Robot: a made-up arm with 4 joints. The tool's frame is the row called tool.
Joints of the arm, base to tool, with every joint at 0 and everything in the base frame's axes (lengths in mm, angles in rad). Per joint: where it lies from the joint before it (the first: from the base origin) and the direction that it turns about. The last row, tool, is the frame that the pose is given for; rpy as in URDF.
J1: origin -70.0 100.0 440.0 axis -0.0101 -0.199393 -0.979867
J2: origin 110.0 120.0 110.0 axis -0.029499 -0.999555 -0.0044
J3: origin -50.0 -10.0 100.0 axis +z
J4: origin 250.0 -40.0 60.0 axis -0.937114 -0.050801 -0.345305
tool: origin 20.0 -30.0 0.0 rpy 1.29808 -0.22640 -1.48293
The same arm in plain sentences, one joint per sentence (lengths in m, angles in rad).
The arm has four revolute joints in a row. What follows holds with every joint at zero, and every direction is one of the base frame's. The first joint lies 0.07 m along -x and 0.1 m along +y and 0.44 m along +z from the base frame's origin and rotates about the direction (-0.0101, -0.199393, -0.979867). The second joint lies 0.11 m along +x and 0.12 m along +y and 0.11 m along +z from the first joint and rotates about the direction (-0.029499, -0.999555, -0.0044). The third joint lies 0.05 m along -x and 0.01 m along -y and 0.1 m along +z from the second joint and rotates about +z. The fourth joint lies 0.25 m along +x and 0.04 m along -y and 0.06 m along +z from the third joint and rotates about the direction (-0.937114, -0.050801, -0.345305). The tool frame, which is the frame that the pose is given for, lies 0.02 m along +x and 0.03 m along -y from the fourth joint; its axes are the base frame's turned by roll 1.2981, pitch -0.2264 and yaw -1.4829 rad (as in URDF: about the fixed x, then y, then z).
